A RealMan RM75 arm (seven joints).
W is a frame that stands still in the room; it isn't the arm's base.
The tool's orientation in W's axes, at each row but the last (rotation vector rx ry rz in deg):
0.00, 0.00, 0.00
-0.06, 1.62, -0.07
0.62, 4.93, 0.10
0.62, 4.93, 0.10
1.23, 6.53, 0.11
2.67, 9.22, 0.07
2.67, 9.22, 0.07
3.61, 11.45, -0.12
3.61, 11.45, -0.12
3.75, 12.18, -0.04
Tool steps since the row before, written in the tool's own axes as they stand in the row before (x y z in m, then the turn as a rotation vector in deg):
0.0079, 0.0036, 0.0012, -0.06, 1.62, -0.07
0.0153, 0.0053, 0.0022, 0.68, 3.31, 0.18
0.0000, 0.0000, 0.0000, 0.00, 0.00, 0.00
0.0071, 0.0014, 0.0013, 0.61, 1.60, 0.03
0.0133, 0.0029, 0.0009, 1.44, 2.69, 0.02
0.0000, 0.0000, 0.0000, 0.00, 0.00, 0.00
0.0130, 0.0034, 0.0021, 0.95, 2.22, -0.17
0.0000, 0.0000, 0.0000, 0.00, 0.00, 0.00
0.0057, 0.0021, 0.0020, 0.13, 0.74, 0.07
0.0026, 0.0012, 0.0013, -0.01, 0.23, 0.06
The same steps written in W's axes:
0.0079, 0.0036, 0.0012, -0.06, 1.62, -0.07
0.0154, 0.0053, 0.0018, 0.69, 3.31, 0.16
0.0000, 0.0000, 0.0000, 0.00, 0.00, 0.00
0.0072, 0.0014, 0.0007, 0.61, 1.60, -0.01
0.0133, 0.0029, -0.0006, 1.43, 2.69, -0.09
0.0000, 0.0000, 0.0000, 0.00, 0.00, 0.00
0.0132, 0.0034, 0.0001, 0.92, 2.23, -0.22
0.0000, 0.0000, 0.0000, 0.00, 0.00, 0.00
0.0060, 0.0020, 0.0010, 0.15, 0.73, 0.09
0.0028, 0.0011, 0.0008, 0.00, 0.23, 0.08

